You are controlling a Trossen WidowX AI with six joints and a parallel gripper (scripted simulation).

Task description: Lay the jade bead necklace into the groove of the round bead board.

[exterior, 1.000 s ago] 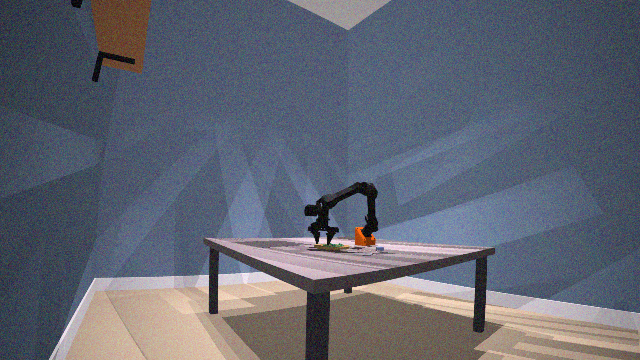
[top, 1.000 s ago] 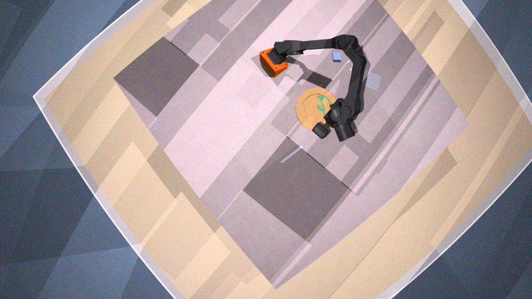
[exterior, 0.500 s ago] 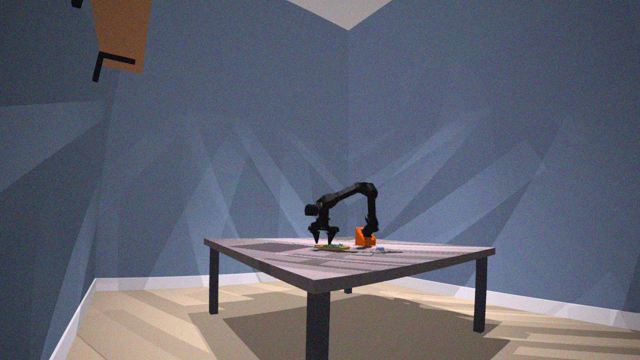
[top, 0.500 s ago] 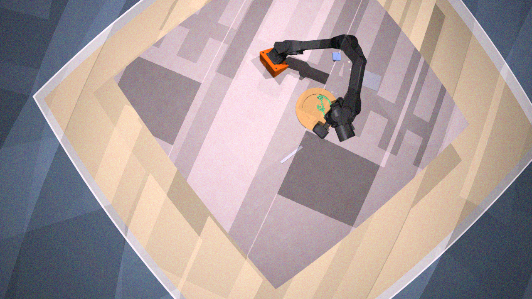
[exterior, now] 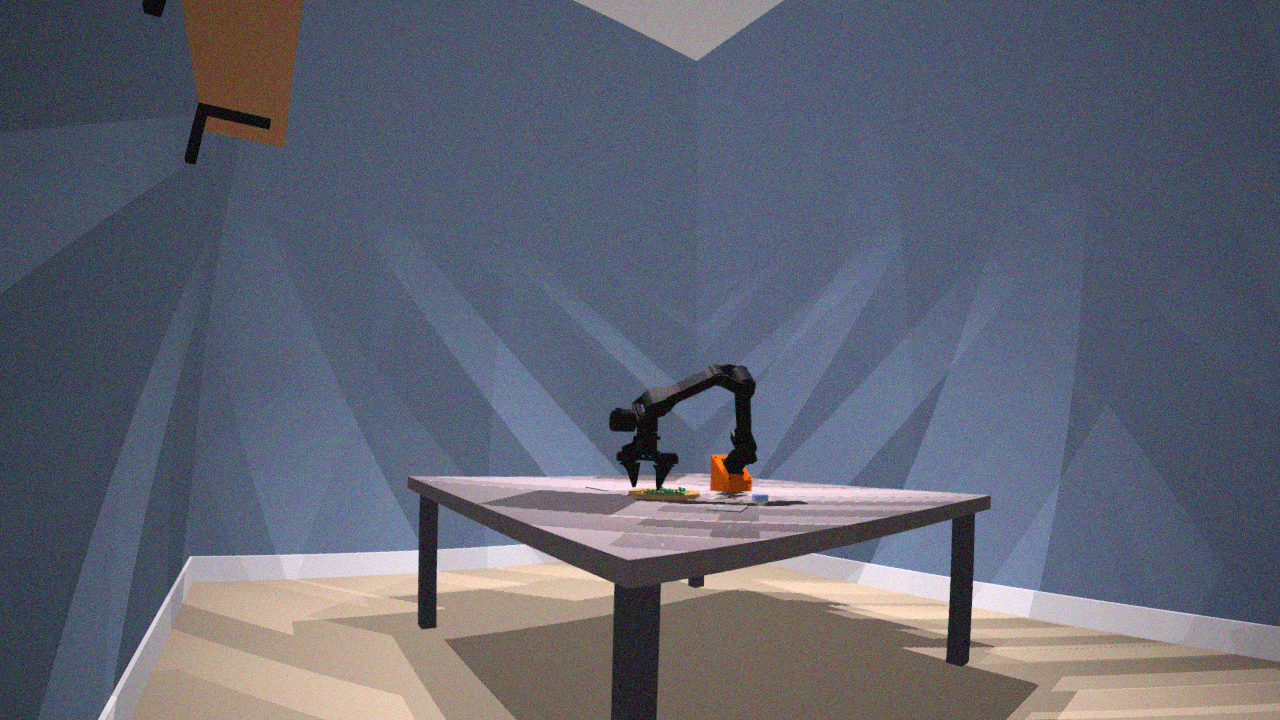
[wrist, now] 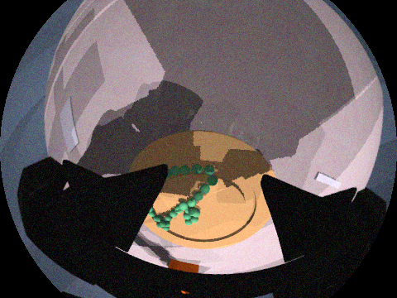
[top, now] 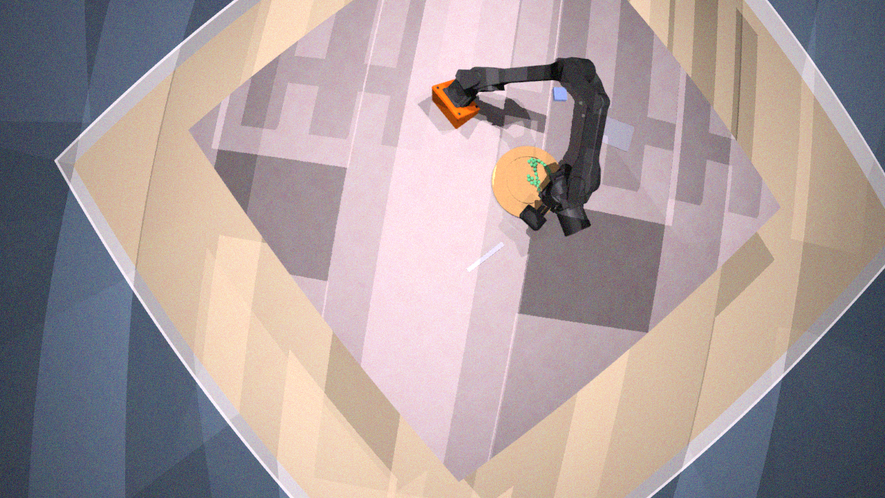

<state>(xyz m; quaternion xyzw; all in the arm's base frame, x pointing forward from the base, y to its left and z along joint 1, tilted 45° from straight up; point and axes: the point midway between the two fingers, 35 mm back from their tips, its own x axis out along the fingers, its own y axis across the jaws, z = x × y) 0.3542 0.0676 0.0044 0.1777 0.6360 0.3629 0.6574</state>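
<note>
My gripper tip is 70 mm past the round tan bead board, 10 mm to the left of it and 10 mm above it. From my gripper tip the other things lie so: white strip 220 mm to the right, 40 mm ahead, 20 mm below; pale square sheet 300 mm to the left, 40 mm behind, 20 mm below; blue cube 220 mm to the left, 220 mm behind, 10 mm below.
</note>
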